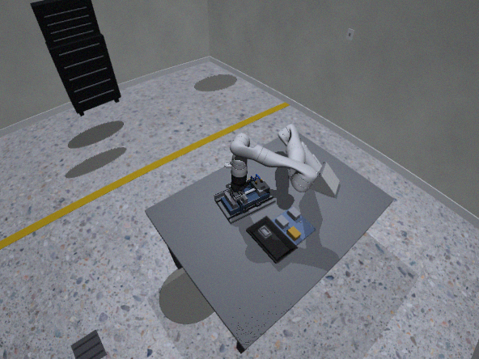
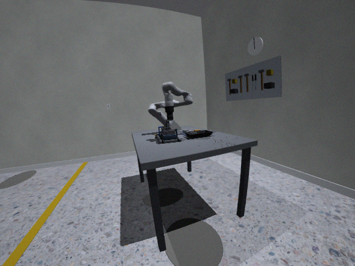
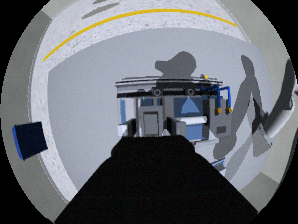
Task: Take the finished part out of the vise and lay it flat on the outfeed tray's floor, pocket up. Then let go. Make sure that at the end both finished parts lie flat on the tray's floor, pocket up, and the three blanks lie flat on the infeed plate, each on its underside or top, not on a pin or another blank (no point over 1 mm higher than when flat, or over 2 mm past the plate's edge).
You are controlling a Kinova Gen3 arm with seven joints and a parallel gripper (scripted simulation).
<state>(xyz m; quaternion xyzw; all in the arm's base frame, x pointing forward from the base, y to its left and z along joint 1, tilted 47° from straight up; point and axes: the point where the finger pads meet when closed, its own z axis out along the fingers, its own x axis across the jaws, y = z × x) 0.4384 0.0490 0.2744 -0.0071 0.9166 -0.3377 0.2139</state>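
The vise is 6 cm behind my hand, 1 cm to the left of it and 10 cm below it. The rest, counted from my hand: yellow block 11 cm behind, 35 cm to the left, 11 cm below.
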